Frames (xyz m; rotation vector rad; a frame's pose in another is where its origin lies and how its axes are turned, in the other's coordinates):
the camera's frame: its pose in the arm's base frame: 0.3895 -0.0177 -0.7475 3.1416 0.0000 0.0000
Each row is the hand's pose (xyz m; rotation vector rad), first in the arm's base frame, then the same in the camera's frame.
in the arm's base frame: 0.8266 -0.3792 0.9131 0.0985 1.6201 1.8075
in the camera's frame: 0.4371 0.3615 -1.6606 -1.0696 2.1393 -1.9175
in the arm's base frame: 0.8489 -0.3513 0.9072 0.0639 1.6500 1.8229
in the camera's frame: 0.4594 0.3336 -1.6547 -1.0346 2.1607 -1.9558
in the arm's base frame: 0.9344 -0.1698 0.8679 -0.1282 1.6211 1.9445
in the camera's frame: 0.5449 0.1521 -1.6154 0.9107 -2.2318 1.8606
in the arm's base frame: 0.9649 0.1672 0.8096 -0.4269 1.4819 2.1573
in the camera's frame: 0.5754 -0.1849 -1.5571 0.6941 -2.2597 1.5522
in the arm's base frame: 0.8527 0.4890 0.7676 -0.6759 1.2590 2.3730
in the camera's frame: 0.4632 -0.5067 -1.5151 0.5056 -2.3045 1.2226
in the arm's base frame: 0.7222 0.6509 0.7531 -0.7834 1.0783 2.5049
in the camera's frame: 0.3327 -0.6686 -1.5006 0.4077 -2.3481 1.0108
